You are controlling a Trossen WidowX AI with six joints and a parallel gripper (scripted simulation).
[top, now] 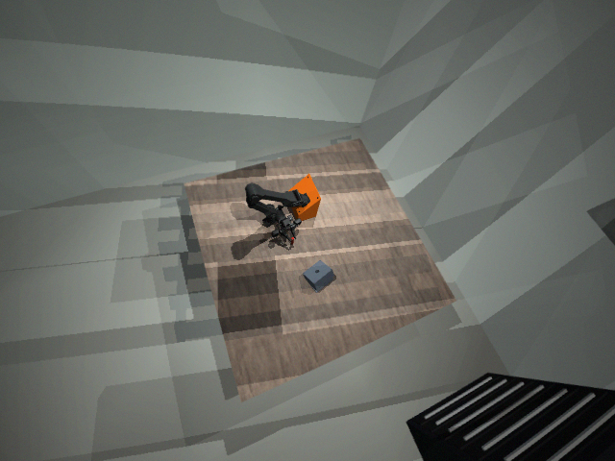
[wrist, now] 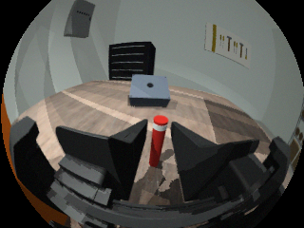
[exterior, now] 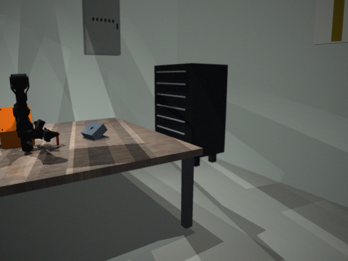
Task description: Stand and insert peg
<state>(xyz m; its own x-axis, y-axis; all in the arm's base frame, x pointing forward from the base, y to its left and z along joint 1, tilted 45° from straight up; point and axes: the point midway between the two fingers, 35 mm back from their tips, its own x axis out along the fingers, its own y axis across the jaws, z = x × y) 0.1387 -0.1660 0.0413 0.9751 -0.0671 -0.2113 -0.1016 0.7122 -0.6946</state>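
Now: the red peg 10 mm behind my gripper tip and 10 mm below it. The rest, counted from my gripper tip: blue-grey sloped panel (230 mm ahead, 50 mm to the left, 20 mm below).
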